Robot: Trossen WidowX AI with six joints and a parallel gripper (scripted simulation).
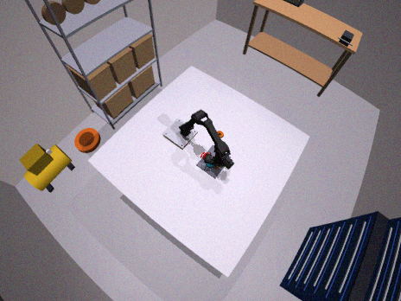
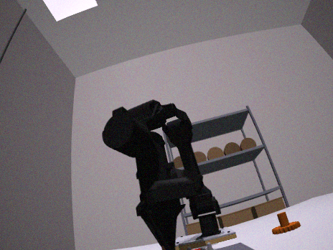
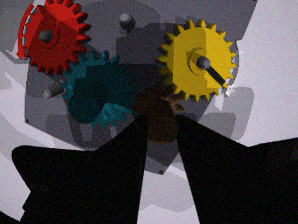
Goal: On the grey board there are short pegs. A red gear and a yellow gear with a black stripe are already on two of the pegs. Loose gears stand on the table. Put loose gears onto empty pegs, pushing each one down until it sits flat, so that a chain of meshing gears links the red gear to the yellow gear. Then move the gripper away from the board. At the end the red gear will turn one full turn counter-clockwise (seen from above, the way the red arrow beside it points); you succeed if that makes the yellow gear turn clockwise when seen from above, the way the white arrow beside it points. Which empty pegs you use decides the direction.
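Now: the brown gear 1 cm below my gripper tip. From my gripper tip the other things lie so: teal gear: 5 cm behind, 1 cm to the right, 1 cm below; red gear: 11 cm behind, 1 cm to the left, 2 cm below; yellow gear: 1 cm ahead, 5 cm to the left, 2 cm below.
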